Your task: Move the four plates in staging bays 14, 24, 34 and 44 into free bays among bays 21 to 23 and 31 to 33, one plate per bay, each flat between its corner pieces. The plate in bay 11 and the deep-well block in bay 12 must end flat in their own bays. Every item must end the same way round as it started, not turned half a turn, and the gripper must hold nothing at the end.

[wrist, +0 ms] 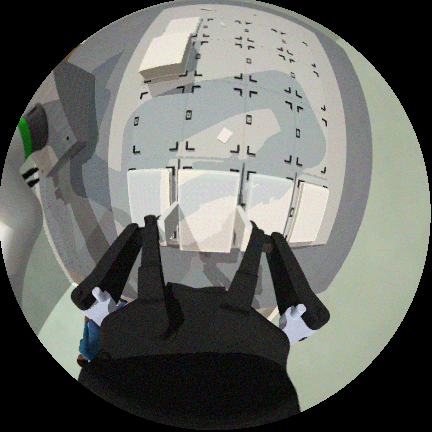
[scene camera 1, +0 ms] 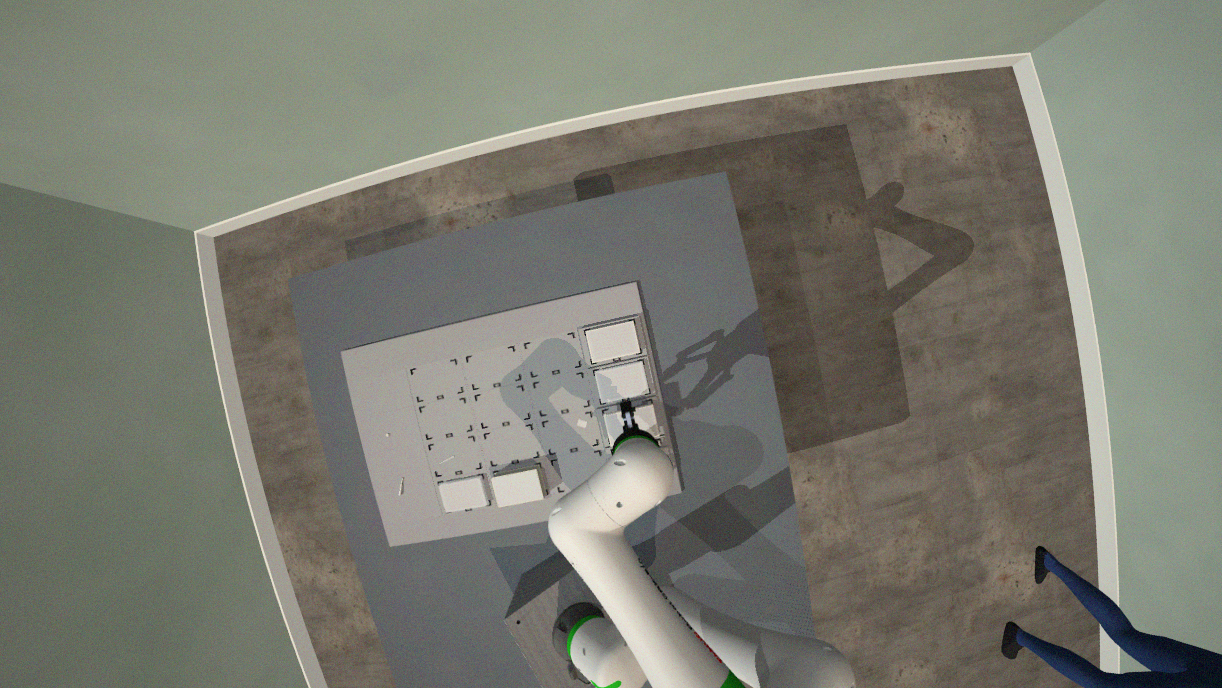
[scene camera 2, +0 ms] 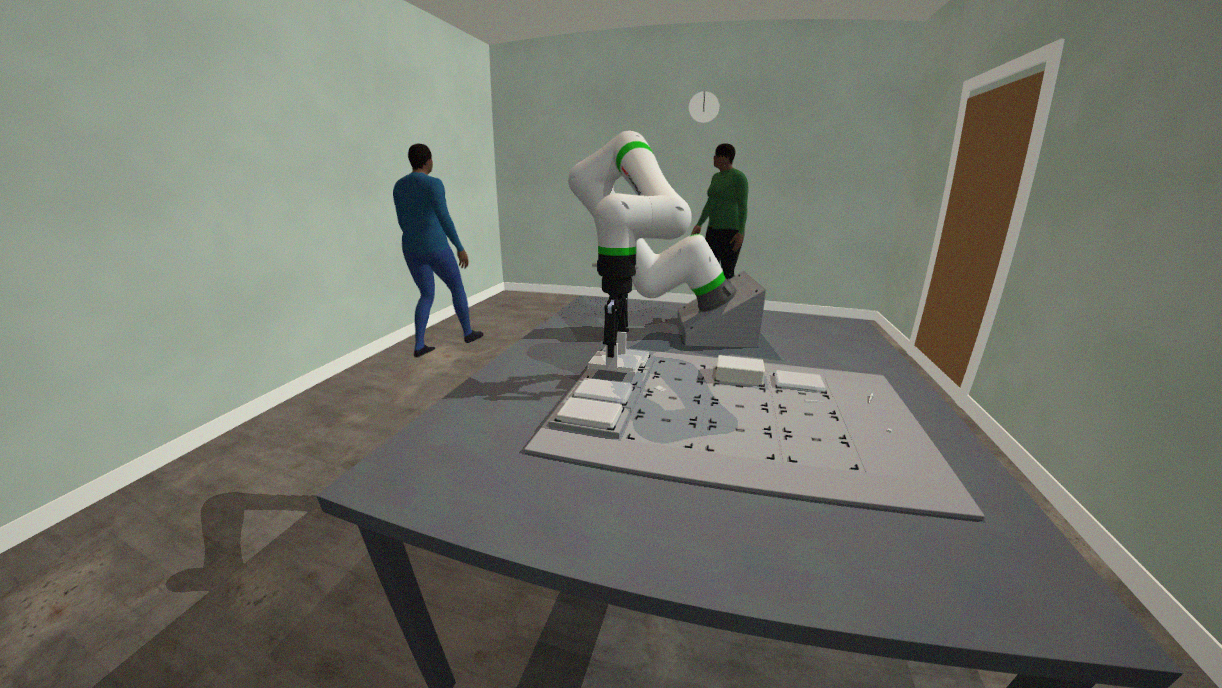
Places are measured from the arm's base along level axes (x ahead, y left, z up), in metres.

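Pixels of known places: gripper, fingertip midpoint: (wrist: 206,212) (scene camera 2: 616,362); arm's base, origin of the base link: (scene camera 1: 579,631) (scene camera 2: 717,299).
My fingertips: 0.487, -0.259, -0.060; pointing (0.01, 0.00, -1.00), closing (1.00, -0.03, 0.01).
Ahead of a thing's pixels: the offset from my fingertips to its middle, as dx, dy, dz. "spot": to the spot under its first point.
My gripper (scene camera 1: 628,410) (scene camera 2: 616,346) (wrist: 206,212) is shut on the bay 24 plate {+0.000, -0.002, +0.000} (scene camera 1: 613,427) (scene camera 2: 628,364) (wrist: 207,205). The plate looks level and hangs slightly above its bay. The bay 14 plate {-0.105, +0.002, -0.029} (wrist: 147,192) shows left of it in the wrist view; the arm hides it in scene camera 1. To the right are the bay 34 plate {+0.109, -0.005, -0.029} (scene camera 1: 622,382) (scene camera 2: 602,390) (wrist: 270,200) and the bay 44 plate {+0.216, -0.008, -0.029} (scene camera 1: 613,341) (scene camera 2: 590,413) (wrist: 310,212). The bay 11 plate {-0.090, +0.493, -0.044} (scene camera 1: 463,493) (scene camera 2: 799,380) and the taller deep-well block {-0.095, +0.329, -0.030} (scene camera 1: 517,487) (scene camera 2: 739,370) (wrist: 167,52) lie flat. Bays 21 to 23 and 31 to 33 hold no plates.
A small white scrap {+0.025, +0.124, -0.050} (scene camera 1: 581,423) (wrist: 225,135) lies in bay 23. A thin sliver {spot: +0.018, +0.510, -0.046} (scene camera 1: 447,458) and a short stick {-0.032, +0.669, -0.048} (scene camera 1: 401,485) lie on the board (scene camera 1: 376,512) (scene camera 2: 923,487). Black corner pieces mark the bays. Two people stand beyond the table (scene camera 2: 684,555).
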